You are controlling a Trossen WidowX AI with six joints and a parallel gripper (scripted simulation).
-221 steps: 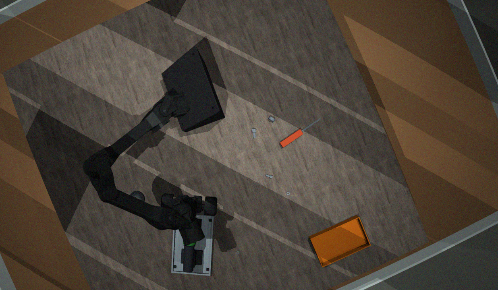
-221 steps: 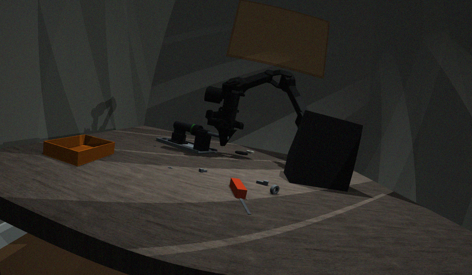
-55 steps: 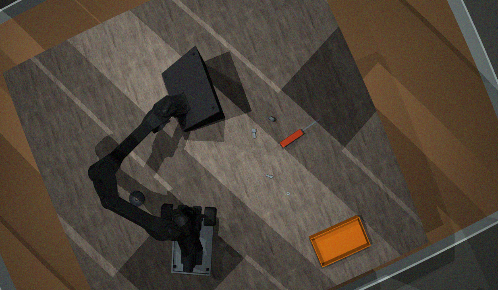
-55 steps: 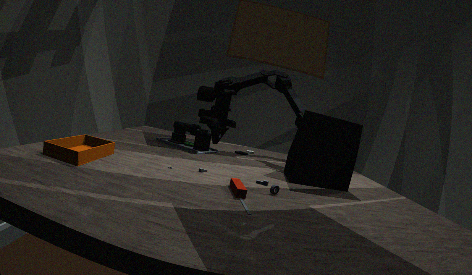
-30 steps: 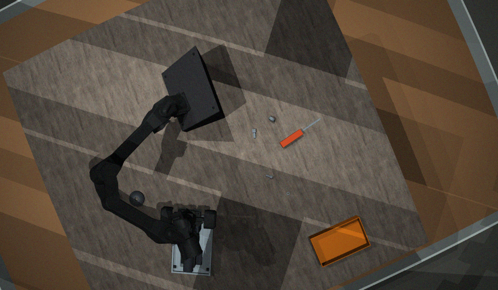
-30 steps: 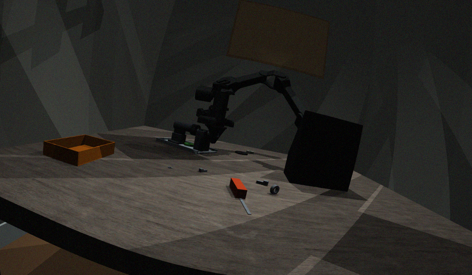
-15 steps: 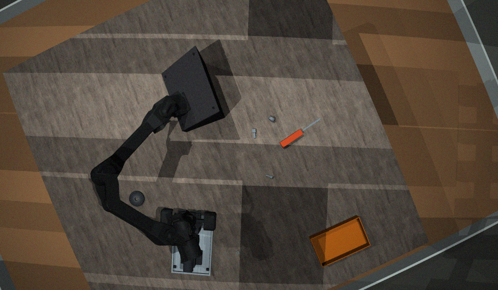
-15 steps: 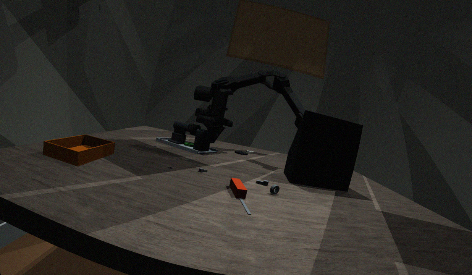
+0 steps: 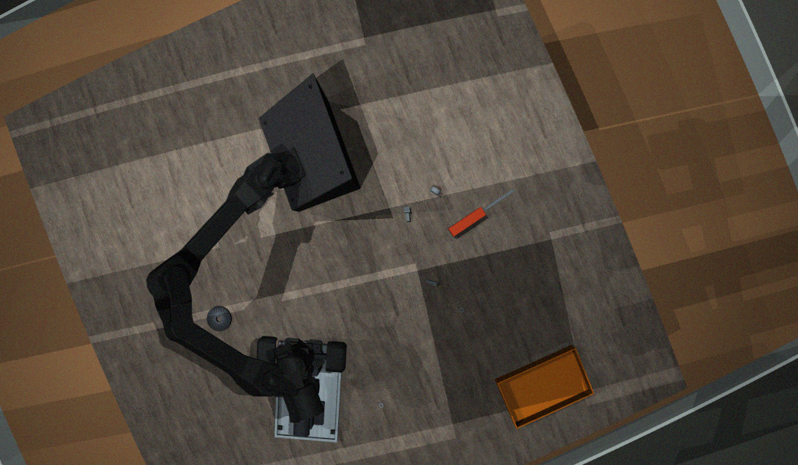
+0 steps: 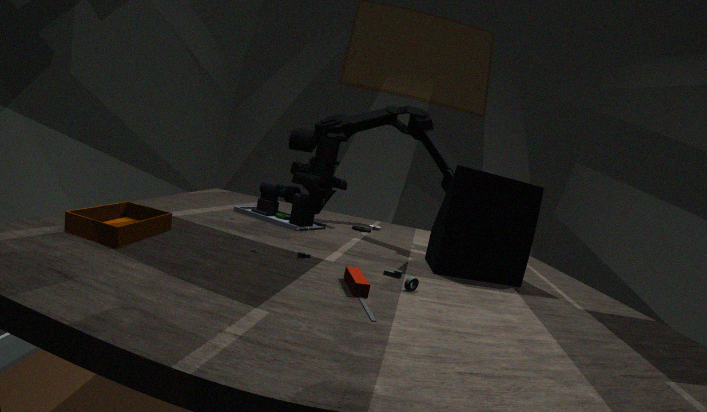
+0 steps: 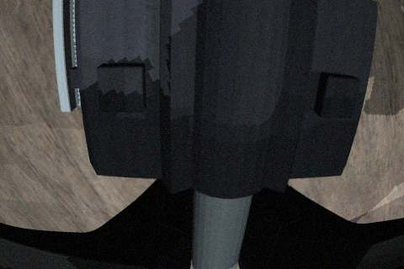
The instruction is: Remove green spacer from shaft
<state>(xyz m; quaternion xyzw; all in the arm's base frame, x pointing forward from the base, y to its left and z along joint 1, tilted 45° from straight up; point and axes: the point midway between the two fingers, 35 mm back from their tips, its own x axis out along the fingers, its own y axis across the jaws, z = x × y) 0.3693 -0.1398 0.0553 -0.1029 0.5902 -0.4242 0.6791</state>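
Now: the grey shaft 60 mm ahead of my gripper tip, 30 mm to the right of it and 30 mm above it. From my gripper tip the other things lie so: green spacer: 90 mm ahead, 60 mm to the right, 30 mm below; nut: 210 mm behind, 410 mm to the left, 30 mm below; dark round piece: 140 mm behind, 180 mm to the right, 40 mm below.
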